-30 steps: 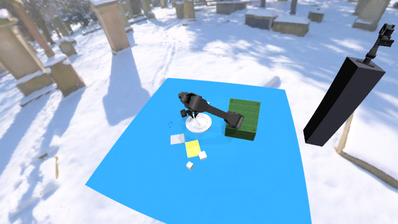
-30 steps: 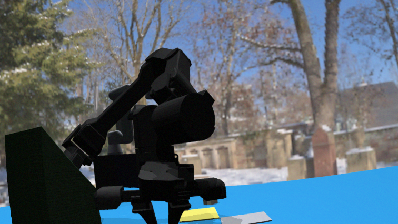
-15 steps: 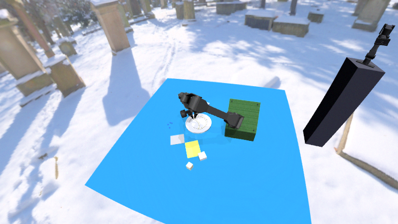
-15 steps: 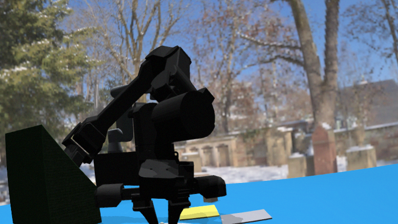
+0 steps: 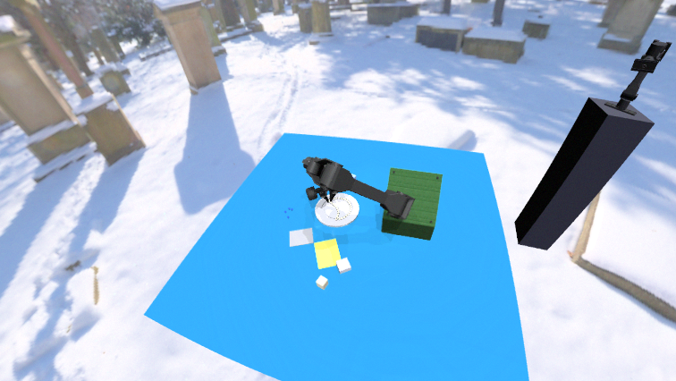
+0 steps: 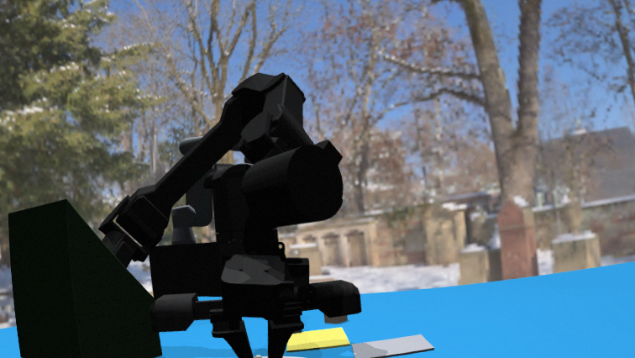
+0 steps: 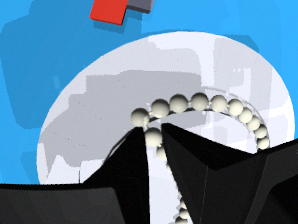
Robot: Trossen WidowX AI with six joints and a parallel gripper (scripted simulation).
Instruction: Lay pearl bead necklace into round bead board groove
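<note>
My gripper tip is 5 cm past the round white bead board, 3 cm to the right of it and 1 cm above it. Round my gripper tip: yellow tile 9 cm behind, 25 cm to the left, 1 cm below; then red object 6 cm ahead, 8 cm to the right, 1 cm below; then grey tile 4 cm ahead, 21 cm to the left, 1 cm below.
</note>
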